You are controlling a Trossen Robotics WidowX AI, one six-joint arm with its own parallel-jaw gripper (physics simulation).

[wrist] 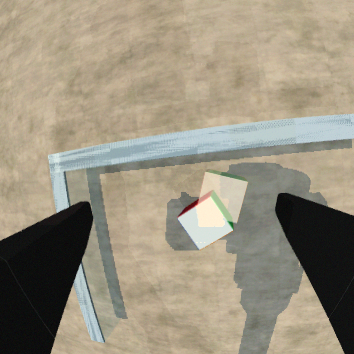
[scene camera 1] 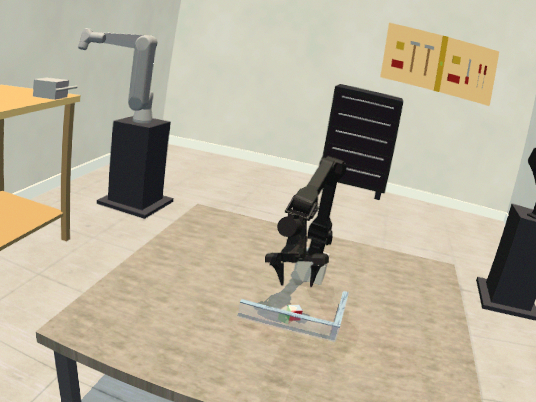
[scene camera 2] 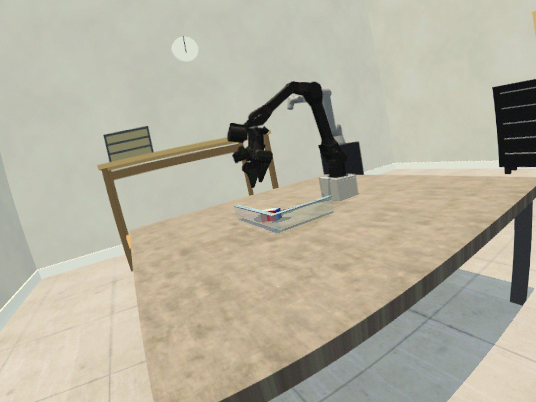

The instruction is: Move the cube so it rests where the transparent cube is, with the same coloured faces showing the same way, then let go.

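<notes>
The solid cube (scene camera 1: 296, 315) (scene camera 2: 273, 215) (wrist: 201, 231) sits on the table inside the corner of the clear walls. In the wrist view its top is white, a red side faces upper left and a green side upper right. The transparent cube (wrist: 232, 190) overlaps it in that view, to its upper right, with a pale top and a green side towards the long wall; it is turned differently from the solid cube. The two are hard to separate in the scene views. My gripper (scene camera 1: 297, 285) (scene camera 2: 257, 184) (wrist: 185, 206) is open and empty, pointing down above both cubes.
Two low clear walls meet in a corner: a long wall (scene camera 1: 265, 308) (wrist: 200, 138) on the far side of the cubes from the arm base, and a side wall (scene camera 1: 342, 309) (wrist: 60, 195). The arm's pale base block (scene camera 2: 342, 188) stands on the table (scene camera 1: 175, 280) (scene camera 2: 350, 260).
</notes>
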